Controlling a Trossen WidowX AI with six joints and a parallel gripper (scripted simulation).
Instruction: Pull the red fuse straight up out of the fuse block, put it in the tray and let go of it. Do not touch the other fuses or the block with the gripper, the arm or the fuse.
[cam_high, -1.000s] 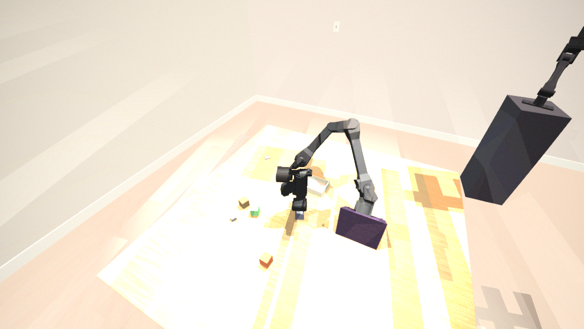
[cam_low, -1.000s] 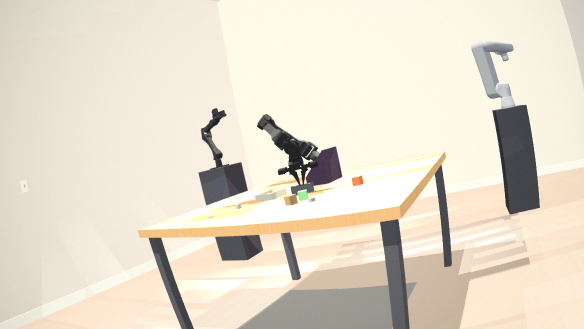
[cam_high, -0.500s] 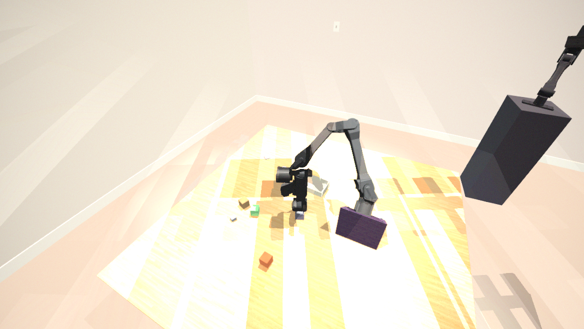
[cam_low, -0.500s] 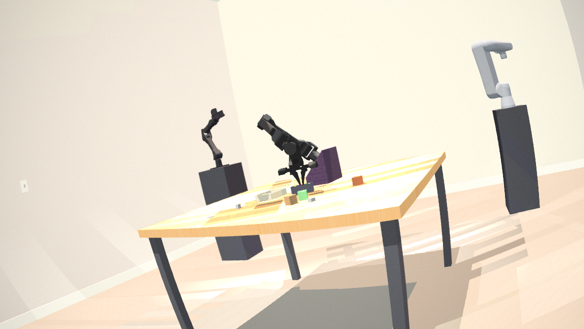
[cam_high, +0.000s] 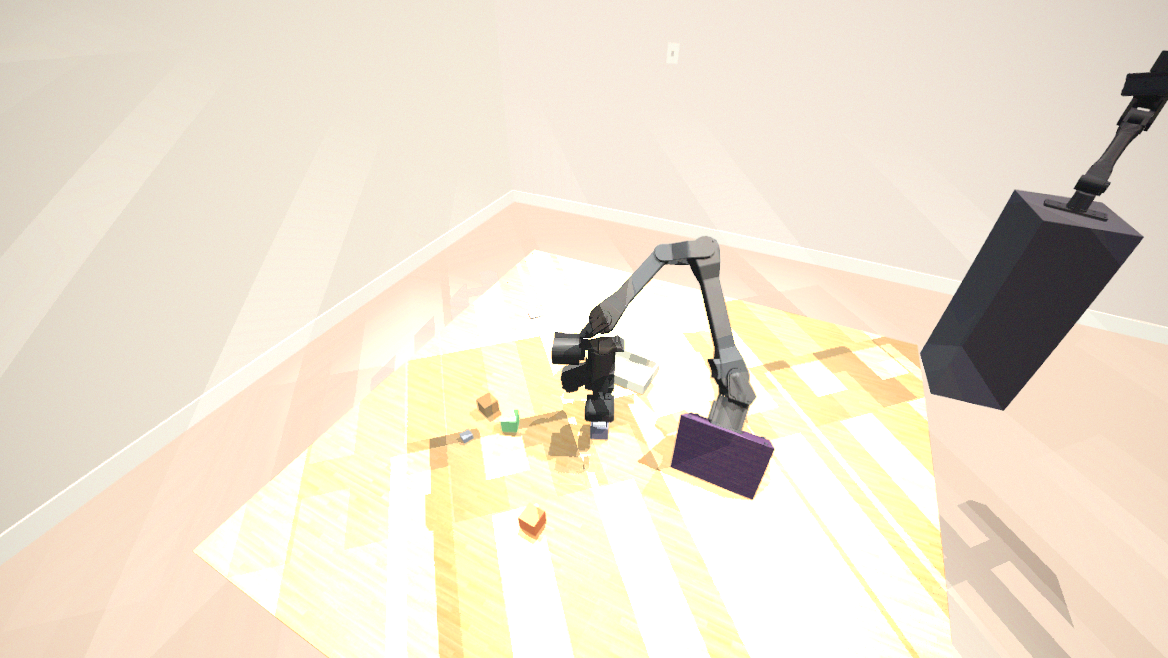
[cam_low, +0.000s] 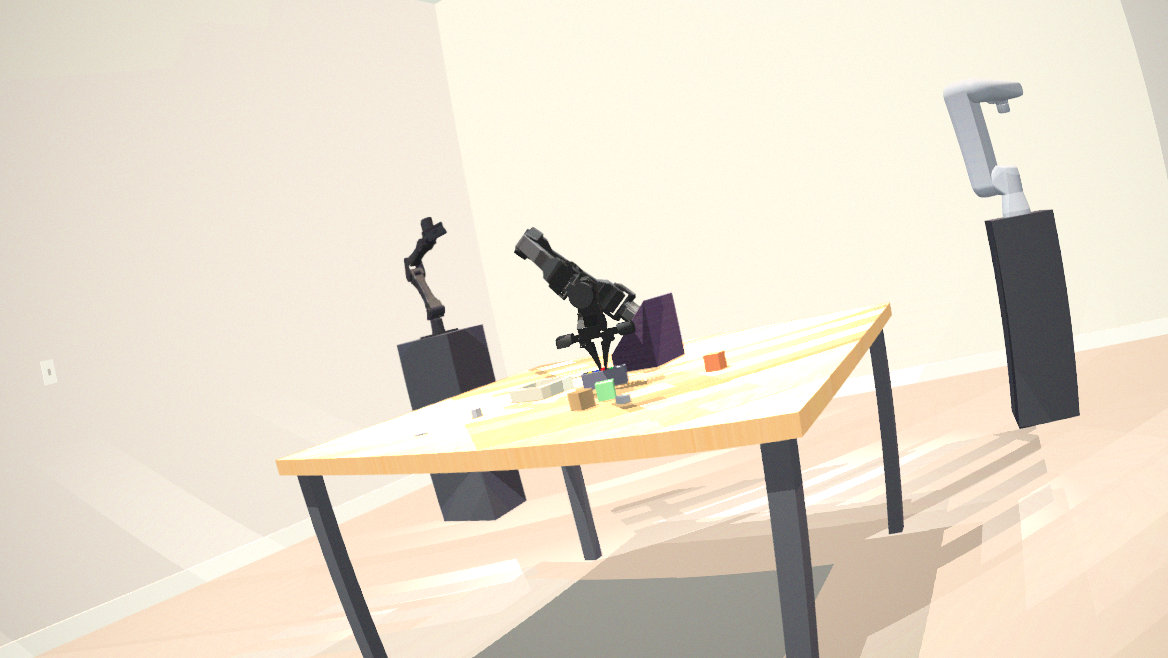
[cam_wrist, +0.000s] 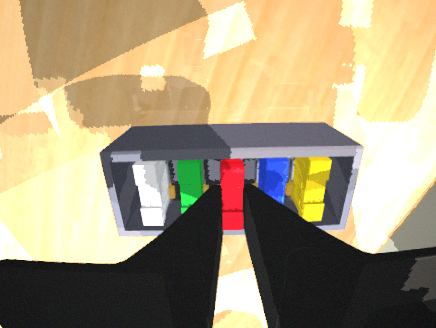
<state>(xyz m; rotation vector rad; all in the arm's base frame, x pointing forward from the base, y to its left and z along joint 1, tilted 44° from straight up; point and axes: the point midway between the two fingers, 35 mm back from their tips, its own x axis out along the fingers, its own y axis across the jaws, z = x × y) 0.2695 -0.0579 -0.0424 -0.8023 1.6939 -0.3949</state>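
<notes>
The green fuse is 20 mm to the left of my gripper tip, 10 mm below it and 10 mm behind it. Also, from my gripper tip: red fuse: 10 mm below; blue fuse: 20 mm to the right, 10 mm below, 10 mm ahead; white fuse: 30 mm to the left, 10 mm below, 10 mm behind.
</notes>
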